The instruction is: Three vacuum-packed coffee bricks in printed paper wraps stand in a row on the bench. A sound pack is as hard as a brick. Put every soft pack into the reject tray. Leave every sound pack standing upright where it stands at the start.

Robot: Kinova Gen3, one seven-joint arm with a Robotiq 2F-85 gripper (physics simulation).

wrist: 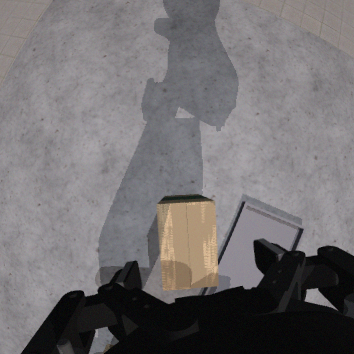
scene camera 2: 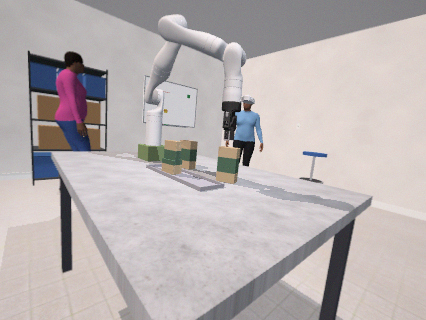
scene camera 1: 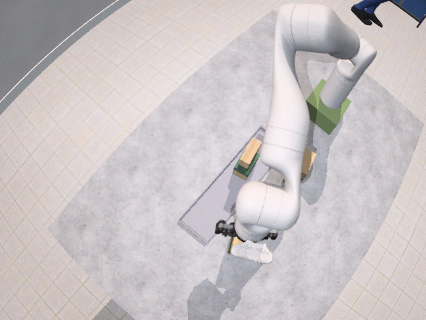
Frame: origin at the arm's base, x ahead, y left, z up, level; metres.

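Seen in the pictures: gripper, fingertip midpoint: (wrist: 197,263) (scene camera 2: 228,140); arm's base, origin of the base link: (scene camera 2: 153,145) (scene camera 1: 331,98).
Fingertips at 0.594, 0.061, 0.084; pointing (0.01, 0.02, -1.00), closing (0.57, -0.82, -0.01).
Offsets run from my fingertips to a thing's top centre, as dx, dy, dz. Level surfaces: height alone.
The near coffee pack @[+0.002, +0.006, -0.028] (scene camera 1: 234,245) (scene camera 2: 228,165) (wrist: 188,245), tan with a dark green band, stands upright on the bench beside the tray's near end. My gripper (scene camera 1: 248,233) (scene camera 2: 228,136) (wrist: 197,263) is open and empty, pointing down just above this pack; in the wrist view the pack's top lies between the fingers. A second pack @[-0.197, -0.141, -0.025] (scene camera 1: 247,158) (scene camera 2: 172,157) stands upright inside the grey reject tray @[-0.140, -0.130, -0.154] (scene camera 1: 205,202) (scene camera 2: 205,188) (wrist: 250,240), toward its far end; its green band looks uneven. A third pack @[-0.289, -0.003, -0.028] (scene camera 1: 309,162) (scene camera 2: 189,154) stands on the bench beyond the tray, partly hidden by the arm in scene camera 1.
The arm stands on a green base block (scene camera 1: 327,112) (scene camera 2: 148,152) at the far side of the bench @[dz -0.168] (scene camera 2: 150,220). The arm passes over the tray's far end in scene camera 1. Two people, a shelf rack and a blue-topped stool (scene camera 2: 314,154) are beyond the bench.
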